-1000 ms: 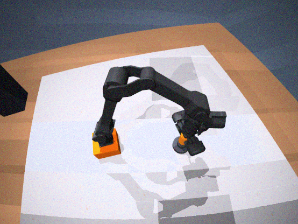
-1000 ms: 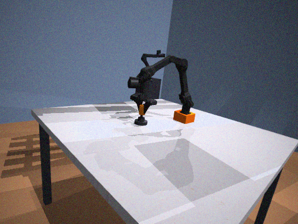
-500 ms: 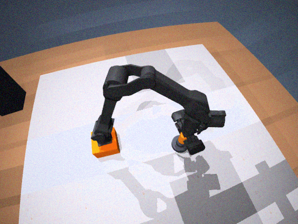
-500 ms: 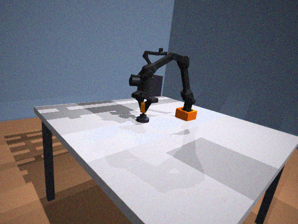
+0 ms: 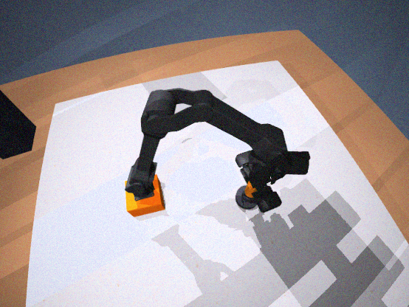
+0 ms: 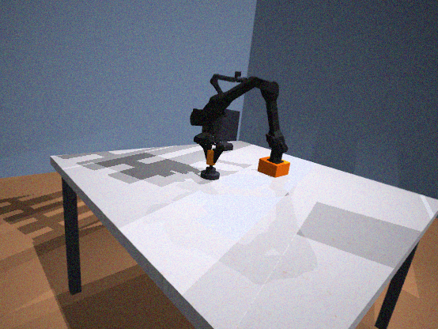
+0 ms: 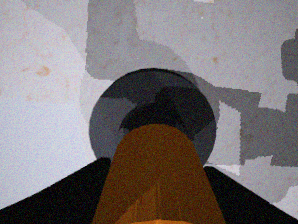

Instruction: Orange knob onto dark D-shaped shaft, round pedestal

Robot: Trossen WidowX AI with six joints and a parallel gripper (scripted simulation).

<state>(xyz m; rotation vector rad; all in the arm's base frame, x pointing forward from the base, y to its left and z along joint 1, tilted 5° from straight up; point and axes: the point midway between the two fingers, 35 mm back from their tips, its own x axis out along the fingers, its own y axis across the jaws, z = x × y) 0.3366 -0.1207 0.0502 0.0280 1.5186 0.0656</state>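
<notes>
My gripper tip is 4 cm above the dark round pedestal. Also, from my gripper tip: orange knob (2 cm above).
</notes>
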